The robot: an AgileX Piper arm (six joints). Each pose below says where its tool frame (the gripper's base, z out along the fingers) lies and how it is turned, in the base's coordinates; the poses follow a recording.
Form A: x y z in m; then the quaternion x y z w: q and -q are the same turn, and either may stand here.
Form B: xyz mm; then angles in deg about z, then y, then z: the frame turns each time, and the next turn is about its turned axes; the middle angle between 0 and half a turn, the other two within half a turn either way. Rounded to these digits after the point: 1 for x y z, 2 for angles.
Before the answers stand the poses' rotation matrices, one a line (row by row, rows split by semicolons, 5 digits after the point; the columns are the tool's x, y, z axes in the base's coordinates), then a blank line. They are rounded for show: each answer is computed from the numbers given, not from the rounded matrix.
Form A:
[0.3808 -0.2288 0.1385 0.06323 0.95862 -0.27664 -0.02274]
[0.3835 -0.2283 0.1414 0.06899 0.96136 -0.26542 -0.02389]
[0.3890 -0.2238 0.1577 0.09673 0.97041 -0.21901 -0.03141]
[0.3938 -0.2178 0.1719 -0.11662 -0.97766 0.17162 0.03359]
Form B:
-0.99097 0.10865 -0.07858; 0.13381 0.83894 -0.52751; 0.00861 -0.53326 -0.84591
-0.98934 0.11997 -0.08256; 0.14533 0.84958 -0.50704; 0.00931 -0.51363 -0.85796
-0.97931 0.17398 -0.10333; 0.20149 0.88536 -0.41898; 0.01859 -0.43113 -0.90210
-0.97054 0.21650 -0.10571; 0.23956 0.91389 -0.32774; 0.02565 -0.34341 -0.93884

[380.8 -228.8 138.5 -98.47 147.77 -90.93]
[383.5 -228.3 141.4 -99.25 149.09 -91.04]
[389.0 -223.8 157.7 -103.85 154.44 -92.47]
[393.8 -217.8 171.9 -107.88 159.86 -94.27]

